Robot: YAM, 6 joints.
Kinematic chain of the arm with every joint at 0, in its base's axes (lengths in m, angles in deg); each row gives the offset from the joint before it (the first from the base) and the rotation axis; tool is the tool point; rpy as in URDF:
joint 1: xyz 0 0 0.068 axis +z
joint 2: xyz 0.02 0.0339 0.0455 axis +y
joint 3: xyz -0.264 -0.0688 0 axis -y
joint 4: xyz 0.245 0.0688 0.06 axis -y
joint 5: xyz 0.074 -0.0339 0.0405 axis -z
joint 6: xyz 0.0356 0 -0.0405 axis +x
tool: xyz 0 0 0 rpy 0 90 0
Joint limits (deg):
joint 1: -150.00..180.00
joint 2: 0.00..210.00
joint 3: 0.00..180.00
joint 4: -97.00..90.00
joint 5: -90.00..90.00
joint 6: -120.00..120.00
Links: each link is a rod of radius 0.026 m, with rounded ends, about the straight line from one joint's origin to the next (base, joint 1, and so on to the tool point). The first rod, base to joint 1, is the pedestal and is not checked.
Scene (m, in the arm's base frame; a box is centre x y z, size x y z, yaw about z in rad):
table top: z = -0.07
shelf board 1: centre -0.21 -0.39 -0 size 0.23 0.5 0.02 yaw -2.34
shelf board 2: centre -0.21 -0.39 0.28 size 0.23 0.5 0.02 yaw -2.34
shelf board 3: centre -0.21 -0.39 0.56 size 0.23 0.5 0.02 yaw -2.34
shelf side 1: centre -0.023 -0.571 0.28 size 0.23 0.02 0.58 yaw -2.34
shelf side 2: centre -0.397 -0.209 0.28 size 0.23 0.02 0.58 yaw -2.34
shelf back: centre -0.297 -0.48 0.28 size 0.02 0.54 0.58 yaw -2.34
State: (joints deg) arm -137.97 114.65 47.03 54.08 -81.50 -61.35
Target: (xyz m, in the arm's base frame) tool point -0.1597 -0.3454 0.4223
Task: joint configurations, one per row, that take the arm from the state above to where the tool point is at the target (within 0.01 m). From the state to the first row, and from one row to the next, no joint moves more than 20 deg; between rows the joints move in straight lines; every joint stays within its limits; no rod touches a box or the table.
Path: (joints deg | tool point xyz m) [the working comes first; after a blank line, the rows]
Joints at the target: -120.02 99.77 84.65 56.51 -75.99 -61.35
Straight joint move there: touches shelf board 2.

1: -119.70 105.87 39.41 55.45 -71.05 -56.53 | -0.1338 -0.3025 0.1504
2: -101.42 97.08 31.79 56.82 -60.61 -51.72 | -0.0290 -0.3001 0.1645
3: -83.15 88.30 24.17 58.18 -50.16 -46.90 | 0.0593 -0.2642 0.1731
4: -64.87 79.52 16.55 59.55 -39.71 -42.08 | 0.1217 -0.2058 0.1761
5: -46.60 70.73 8.93 60.92 -29.26 -37.27 | 0.1546 -0.1381 0.1735
6: -28.32 61.95 1.31 62.29 -18.82 -32.45 | 0.1603 -0.0733 0.1655
7: -46.66 69.51 17.98 61.13 -30.25 -38.23 | 0.1711 -0.1552 0.2238
8: -65.00 77.08 34.64 59.97 -41.69 -44.01 | 0.1390 -0.2421 0.2801
9: -83.34 84.64 51.31 58.82 -53.12 -49.79 | 0.0653 -0.3136 0.3329
10: -101.68 92.21 67.98 57.66 -64.56 -55.57 | -0.0399 -0.3519 0.3807
11: -120.02 99.77 84.65 56.51 -75.99 -61.35 | -0.1597 -0.3454 0.4223

